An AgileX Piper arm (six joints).
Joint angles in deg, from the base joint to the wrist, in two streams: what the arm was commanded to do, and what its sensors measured. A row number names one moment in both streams.
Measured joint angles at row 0:
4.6 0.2 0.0 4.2 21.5 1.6
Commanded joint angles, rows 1 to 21:
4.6 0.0 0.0 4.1 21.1 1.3
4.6 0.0 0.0 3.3 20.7 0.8
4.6 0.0 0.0 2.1 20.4 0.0
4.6 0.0 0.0 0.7 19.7 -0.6
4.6 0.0 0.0 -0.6 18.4 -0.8
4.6 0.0 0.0 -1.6 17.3 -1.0
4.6 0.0 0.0 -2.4 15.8 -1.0
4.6 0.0 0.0 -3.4 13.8 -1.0
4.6 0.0 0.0 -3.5 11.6 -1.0
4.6 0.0 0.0 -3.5 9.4 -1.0
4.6 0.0 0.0 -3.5 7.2 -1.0
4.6 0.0 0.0 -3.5 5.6 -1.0
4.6 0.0 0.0 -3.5 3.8 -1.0
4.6 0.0 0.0 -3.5 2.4 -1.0
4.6 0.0 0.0 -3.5 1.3 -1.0
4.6 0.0 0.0 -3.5 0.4 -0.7
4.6 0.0 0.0 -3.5 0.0 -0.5
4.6 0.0 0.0 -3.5 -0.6 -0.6
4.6 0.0 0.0 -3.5 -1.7 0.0
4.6 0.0 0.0 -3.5 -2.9 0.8
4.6 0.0 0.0 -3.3 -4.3 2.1
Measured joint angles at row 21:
4.6 0.2 0.0 -3.0 0.4 -0.5
